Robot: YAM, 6 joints.
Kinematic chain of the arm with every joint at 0, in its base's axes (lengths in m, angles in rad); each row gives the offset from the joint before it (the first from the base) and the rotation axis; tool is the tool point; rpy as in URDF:
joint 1: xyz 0 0 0.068 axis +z
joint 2: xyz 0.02 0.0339 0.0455 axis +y
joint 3: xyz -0.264 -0.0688 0 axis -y
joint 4: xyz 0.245 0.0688 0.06 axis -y
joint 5: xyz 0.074 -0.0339 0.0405 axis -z
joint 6: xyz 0.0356 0 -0.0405 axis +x
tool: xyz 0 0 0 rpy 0 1.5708 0
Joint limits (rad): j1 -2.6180..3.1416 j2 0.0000..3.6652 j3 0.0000..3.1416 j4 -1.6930..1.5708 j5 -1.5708..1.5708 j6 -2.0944..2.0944
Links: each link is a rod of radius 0.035 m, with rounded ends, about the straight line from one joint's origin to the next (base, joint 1, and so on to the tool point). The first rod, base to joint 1, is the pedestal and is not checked.
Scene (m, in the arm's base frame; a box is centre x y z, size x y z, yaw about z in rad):
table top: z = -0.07
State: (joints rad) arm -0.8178 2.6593 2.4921 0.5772 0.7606 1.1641
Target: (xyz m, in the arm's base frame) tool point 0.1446 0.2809 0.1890
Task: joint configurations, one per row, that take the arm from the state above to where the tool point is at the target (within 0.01 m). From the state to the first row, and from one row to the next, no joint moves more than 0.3 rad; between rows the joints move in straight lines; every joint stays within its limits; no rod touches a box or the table.
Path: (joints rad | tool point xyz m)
1: -0.5332 2.5052 2.2591 0.4816 0.7623 1.1641 | 0.4883 -0.3168 0.2922
2: -0.2487 2.3512 2.0262 0.3860 0.7641 1.1641 | 0.5334 -0.1609 0.2858
3: 0.0359 2.1971 1.7932 0.2905 0.7658 1.1641 | 0.5232 -0.0059 0.2750
4: 0.3205 2.0430 1.5602 0.1949 0.7676 1.1641 | 0.4638 0.1279 0.2597
5: 0.6050 1.8890 1.3272 0.0993 0.7693 1.1641 | 0.3686 0.2248 0.2401
6: 0.8896 1.7349 1.0943 0.0037 0.7711 1.1641 | 0.2557 0.2760 0.2164
7: 1.1742 1.5808 0.8613 -0.0919 0.7728 1.1641 | 0.1446 0.2809 0.1890

